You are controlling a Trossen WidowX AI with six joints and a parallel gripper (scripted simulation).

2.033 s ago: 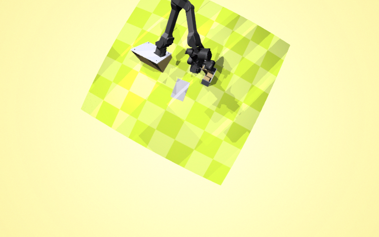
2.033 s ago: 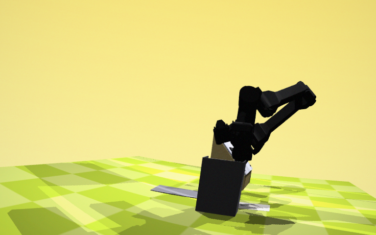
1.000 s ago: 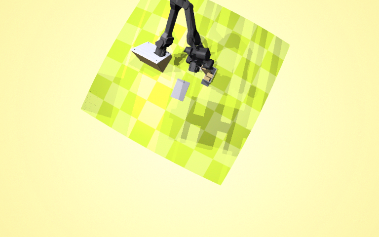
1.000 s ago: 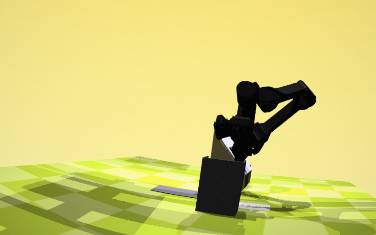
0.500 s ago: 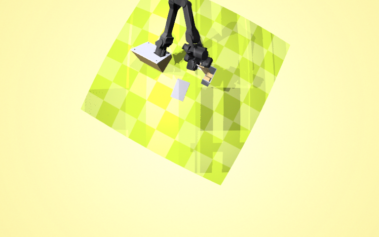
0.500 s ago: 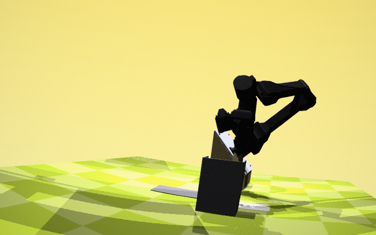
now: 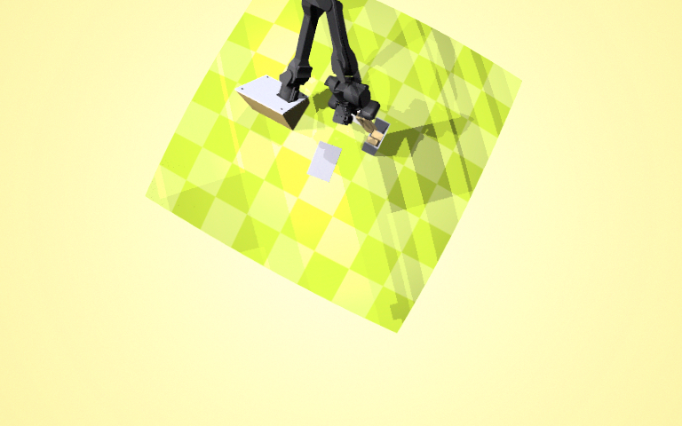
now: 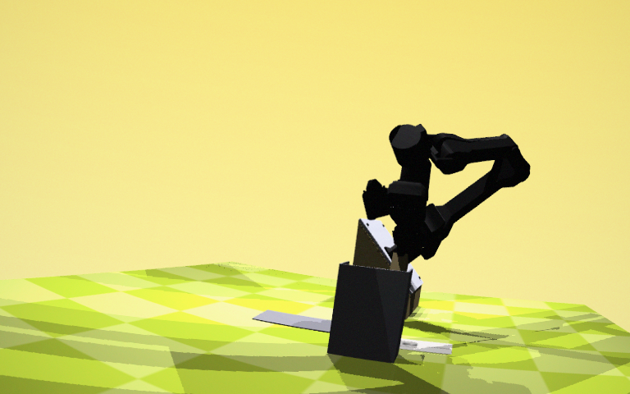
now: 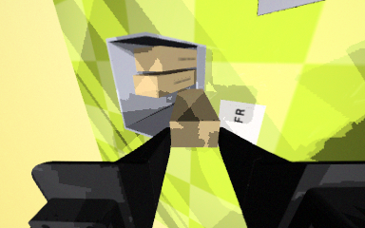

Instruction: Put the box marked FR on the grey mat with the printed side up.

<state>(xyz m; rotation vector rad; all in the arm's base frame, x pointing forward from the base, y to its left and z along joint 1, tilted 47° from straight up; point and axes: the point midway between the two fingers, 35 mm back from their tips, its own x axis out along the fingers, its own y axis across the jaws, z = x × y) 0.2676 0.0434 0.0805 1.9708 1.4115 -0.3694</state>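
Right now the thin white slab is 15 cm below my gripper tip, 6 cm to the left of it and 3 cm behind it. Round my gripper tip: grey mat: 20 cm to the right, 15 cm below, 4 cm behind.
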